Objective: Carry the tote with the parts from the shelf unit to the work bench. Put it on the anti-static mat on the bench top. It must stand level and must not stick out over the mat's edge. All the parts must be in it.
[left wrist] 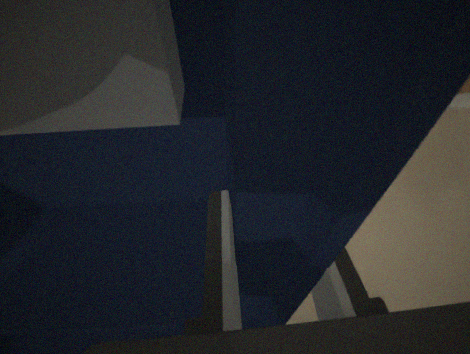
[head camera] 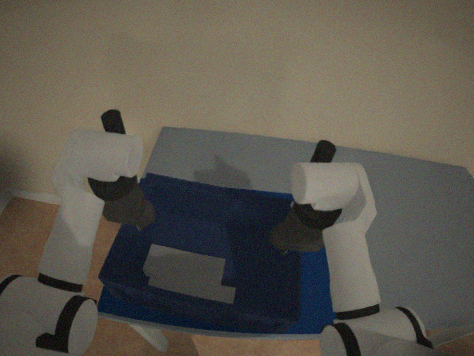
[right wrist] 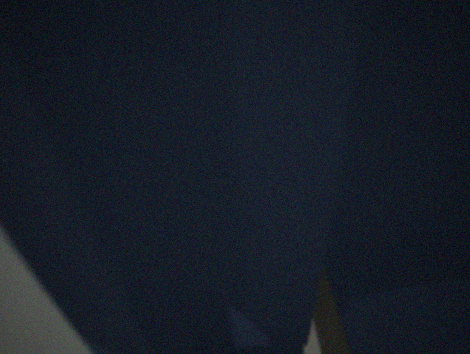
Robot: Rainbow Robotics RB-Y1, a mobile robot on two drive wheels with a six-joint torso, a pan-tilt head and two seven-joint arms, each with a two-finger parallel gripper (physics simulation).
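Frame: origin at the robot's base, x ahead, y left, z up, level; centimetres.
Where they show: left gripper, fingertip midpoint: (left wrist: 260, 199) (head camera: 134, 226); right gripper, fingertip midpoint: (head camera: 289, 252).
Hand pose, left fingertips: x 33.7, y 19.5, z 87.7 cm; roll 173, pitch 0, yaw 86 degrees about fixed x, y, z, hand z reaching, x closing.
After its pixels a point has its place.
The dark blue tote (head camera: 255, 312) @(z 91.4, x 13.3, y -7.5 cm) (left wrist: 310, 125) @(z 90.4, x 27.5, y 20.7 cm) (right wrist: 200, 175) is over the bright blue mat (head camera: 316, 287) @(z 76.6, x 23.6, y -26.6 cm) on the bench top. Mat shows at the tote's right and along its front; whether the tote touches the mat, I cannot tell. Grey block-like parts (head camera: 187, 267) @(z 82.7, x 26.4, y 6.4 cm) (left wrist: 100, 65) @(z 82.8, x 28.2, y 13.4 cm) lie inside, near the front in the head view. My left gripper (head camera: 143, 227) @(z 87.7, x 33.7, y 19.5 cm) (left wrist: 260, 199) @(z 87.7, x 33.7, y 19.5 cm) is shut on the tote's left wall. My right gripper (head camera: 284, 250) @(z 85.2, x 29.9, y -17.6 cm) is shut on its right wall; one finger shows in the dark right wrist view. The arms hide parts of the tote's sides.
The grey-blue bench top (head camera: 415, 225) @(z 76.3, x 43.2, y -70.4 cm) extends behind the tote and to the right. A beige wall (head camera: 240, 65) @(z 103.3, x 93.2, y -5.8 cm) stands behind the bench. Brown floor (head camera: 25, 230) @(z 0.2, x 77.5, y 128.7 cm) shows at the left and below the bench's front edge, with a pale bench leg (head camera: 152, 336) @(z 38.7, x 17.1, y 21.6 cm) there.
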